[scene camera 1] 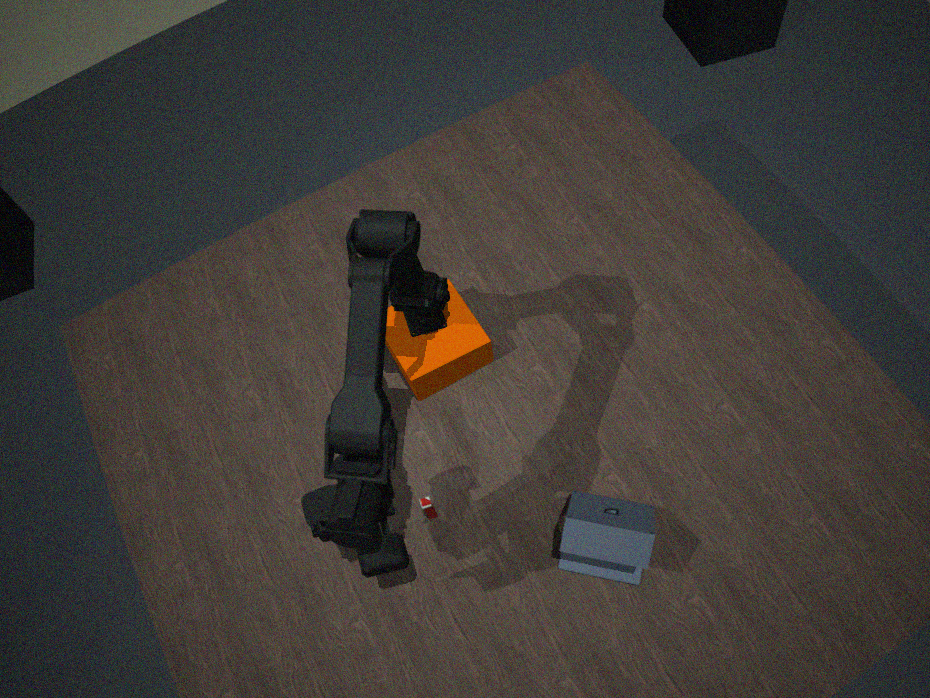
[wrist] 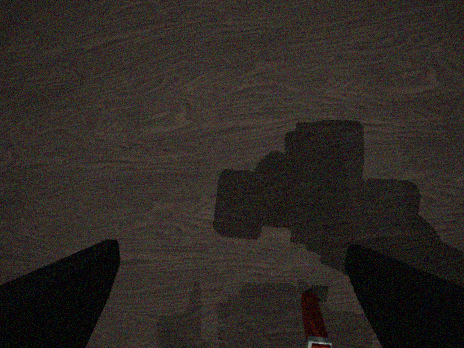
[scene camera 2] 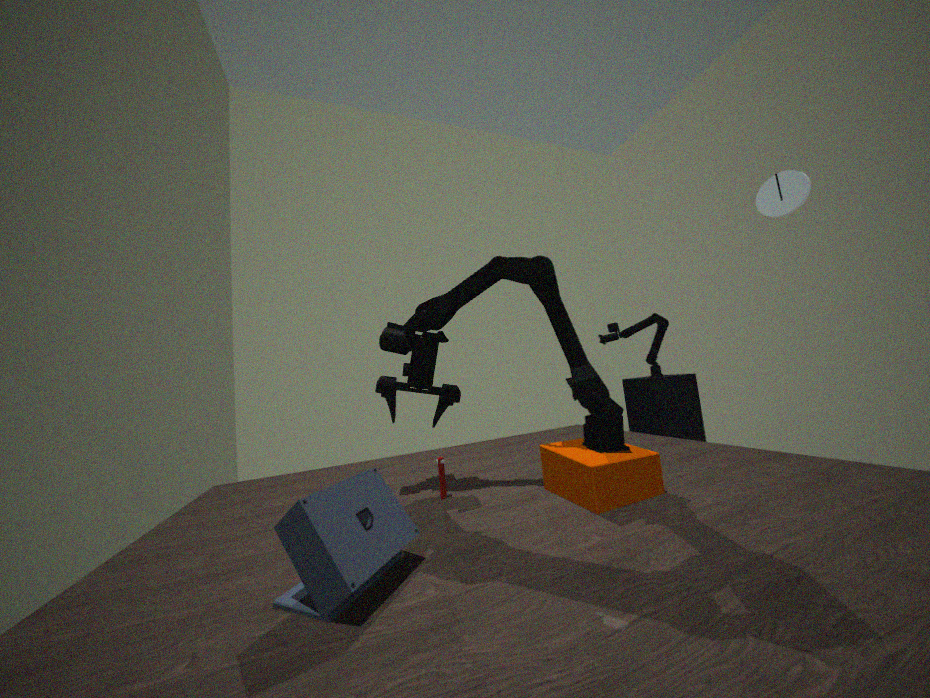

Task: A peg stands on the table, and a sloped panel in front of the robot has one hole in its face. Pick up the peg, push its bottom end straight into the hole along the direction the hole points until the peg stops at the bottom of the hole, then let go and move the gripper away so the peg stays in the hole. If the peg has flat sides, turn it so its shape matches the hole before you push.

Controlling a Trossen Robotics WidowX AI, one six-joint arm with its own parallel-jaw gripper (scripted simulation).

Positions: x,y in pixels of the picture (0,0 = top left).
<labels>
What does my gripper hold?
Nothing.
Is my gripper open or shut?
Open.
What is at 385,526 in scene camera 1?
My gripper.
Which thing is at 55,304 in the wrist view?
My gripper.
</labels>
